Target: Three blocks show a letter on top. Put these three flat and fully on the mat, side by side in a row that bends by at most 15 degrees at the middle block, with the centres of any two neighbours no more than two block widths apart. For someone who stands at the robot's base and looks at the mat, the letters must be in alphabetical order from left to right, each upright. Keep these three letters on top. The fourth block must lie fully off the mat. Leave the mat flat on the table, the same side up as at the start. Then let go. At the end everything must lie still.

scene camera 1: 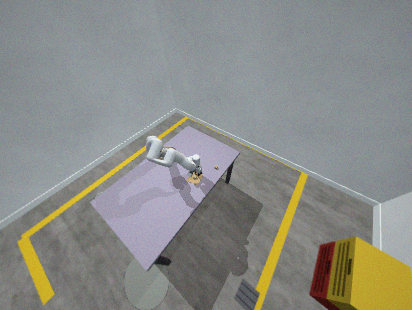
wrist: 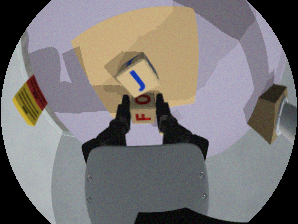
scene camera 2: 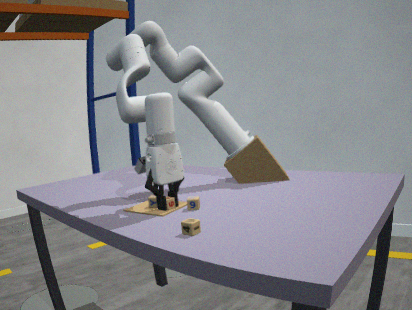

Labels:
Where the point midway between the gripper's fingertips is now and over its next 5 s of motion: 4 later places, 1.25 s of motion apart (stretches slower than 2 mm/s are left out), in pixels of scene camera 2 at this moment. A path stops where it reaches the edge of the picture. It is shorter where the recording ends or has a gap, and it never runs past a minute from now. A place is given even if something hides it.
My gripper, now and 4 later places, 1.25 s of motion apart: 168, 207; 164, 176; 153, 173; 153, 185; 154, 194

